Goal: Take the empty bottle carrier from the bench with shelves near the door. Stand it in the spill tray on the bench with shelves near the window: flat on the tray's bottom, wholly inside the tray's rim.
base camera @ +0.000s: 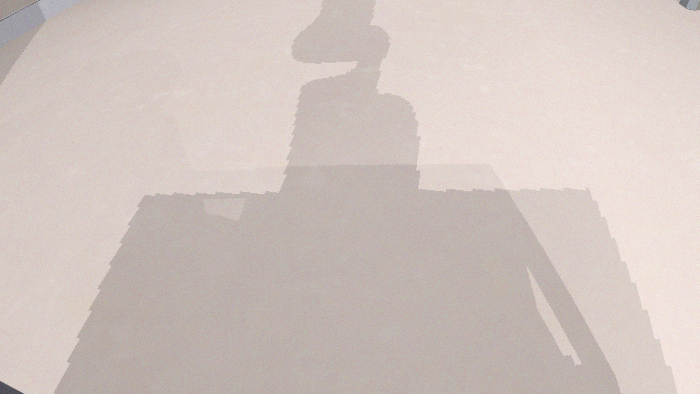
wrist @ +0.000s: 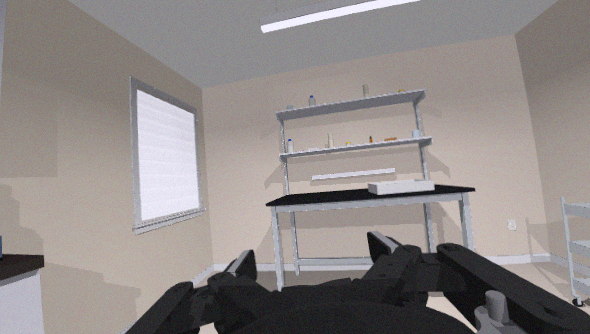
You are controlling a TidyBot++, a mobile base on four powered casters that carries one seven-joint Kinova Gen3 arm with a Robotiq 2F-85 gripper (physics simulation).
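Frame: origin at the arm's base, x ahead, y left, z up, level; centimetres.
Seen in the pictures: gripper, fingertip midpoint: [wrist: 311,253].
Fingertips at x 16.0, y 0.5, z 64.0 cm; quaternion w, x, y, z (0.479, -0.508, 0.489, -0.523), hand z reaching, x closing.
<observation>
A point is followed by its place in that frame.
In the wrist view a bench with shelves and a black top [wrist: 320,198] {z 51.8, x 163.6, y -17.1 cm} stands against the far wall, to the right of a window [wrist: 167,157] {z 103.0, x 197.3, y 130.0 cm}. A white, shallow, box-like tray [wrist: 401,187] {z 55.8, x 148.7, y -76.9 cm} lies on the right part of its top; its inside is hidden at this low angle. My gripper [wrist: 311,253] {z 64.0, x 16.0, y 0.5 cm} is open and empty, its two fingers wide apart, well short of the bench. The bottle carrier does not show in either view.
Bottles and small containers stand on both shelves [wrist: 350,103] {z 141.3, x 198.9, y -61.5 cm} above the bench. A grey cart [wrist: 567,245] {z 3.6, x 134.5, y -187.9 cm} stands at the right edge. A dark-topped counter [wrist: 20,264] {z 50.4, x 58.8, y 90.2 cm} is at the left edge. In the base camera view shadows fall across the pale floor [base camera: 550,100] {z -39.6, x 68.7, y -32.0 cm}.
</observation>
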